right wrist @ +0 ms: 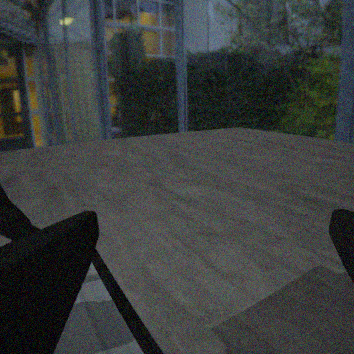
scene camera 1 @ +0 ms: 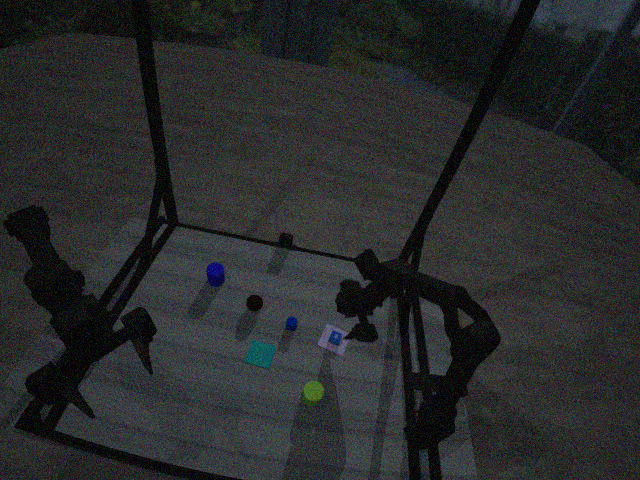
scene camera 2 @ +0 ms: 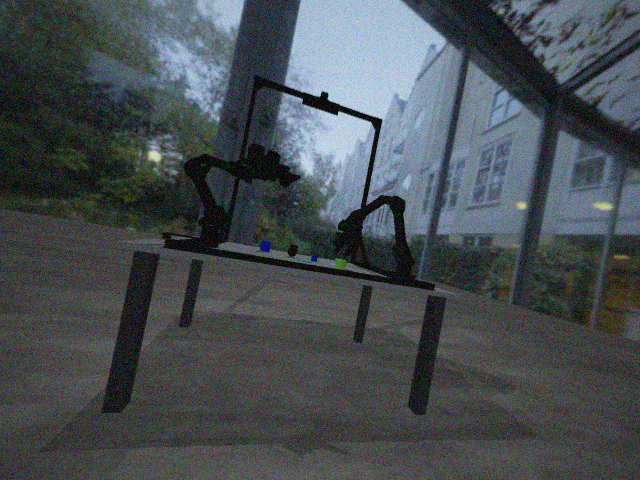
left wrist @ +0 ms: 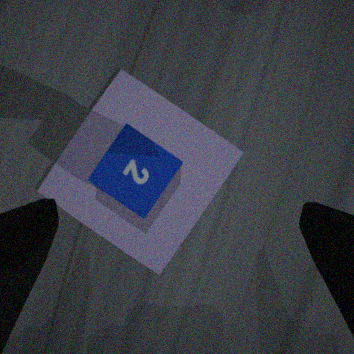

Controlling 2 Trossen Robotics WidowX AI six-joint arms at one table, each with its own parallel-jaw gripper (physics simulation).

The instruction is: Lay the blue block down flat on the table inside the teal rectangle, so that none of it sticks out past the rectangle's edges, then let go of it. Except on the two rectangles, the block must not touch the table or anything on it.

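Frame: origin at the left arm's base, x ahead, y right, z down, level; metres.
Seen in the pictures: left gripper, between the fingertips: (scene camera 1: 341, 324) (scene camera 2: 339, 256) (left wrist: 181, 212); right gripper, between the fingertips: (right wrist: 214, 222) (scene camera 1: 123, 394) (scene camera 2: 295, 173); left arm's base, origin of its link: (scene camera 1: 420, 435) (scene camera 2: 402, 276); right arm's base, origin of its link: (scene camera 2: 207, 241).
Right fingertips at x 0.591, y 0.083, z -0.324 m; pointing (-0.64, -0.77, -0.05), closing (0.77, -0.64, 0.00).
Observation:
Pixels of each thing's top centre, then the offset from my right fingertips to it. "pt": a spot on its surface instead.
- blue block, centre of its top: (left wrist: 134, 170) (scene camera 1: 335, 336) dx -0.433, dy +0.225, dz +0.324 m
- lilac rectangle, a spot on its surface: (left wrist: 205, 165) pt dx -0.429, dy +0.260, dz +0.342 m
- teal rectangle, a spot on its surface: (scene camera 1: 260, 354) pt dx -0.214, dy +0.199, dz +0.342 m
- lime cylinder, centre of its top: (scene camera 1: 314, 390) (scene camera 2: 341, 259) dx -0.335, dy +0.071, dz +0.299 m
- small blue cylinder, centre of its top: (scene camera 1: 292, 321) (scene camera 2: 314, 255) dx -0.310, dy +0.280, dz +0.312 m
- dark round object, centre of its top: (scene camera 1: 254, 298) (scene camera 2: 293, 247) dx -0.207, dy +0.353, dz +0.293 m
- larger blue cylinder, centre of its top: (scene camera 1: 215, 269) (scene camera 2: 266, 241) dx -0.088, dy +0.463, dz +0.289 m
The blue block (scene camera 1: 335, 337) (left wrist: 135, 171), marked with a white 2 on its top face, sits on the lilac rectangle (scene camera 1: 324, 341) (left wrist: 205, 165). The teal rectangle (scene camera 1: 260, 354) lies bare, left of and a little below the lilac one in scene camera 1. My left gripper (left wrist: 181, 212) is open and points down above the lilac rectangle; in its wrist view the block is between the finger lines, up and left of their middle. My right gripper (scene camera 1: 122, 394) (right wrist: 214, 222) is open and empty, raised at the left, far from the block.
A lime cylinder (scene camera 1: 313, 392) (scene camera 2: 340, 264) stands below the two rectangles in scene camera 1. A small blue cylinder (scene camera 1: 291, 323) (scene camera 2: 314, 257) stands between and above them. A dark round object (scene camera 1: 254, 302) (scene camera 2: 292, 250) and a larger blue cylinder (scene camera 1: 215, 274) (scene camera 2: 265, 245) stand farther up-left.

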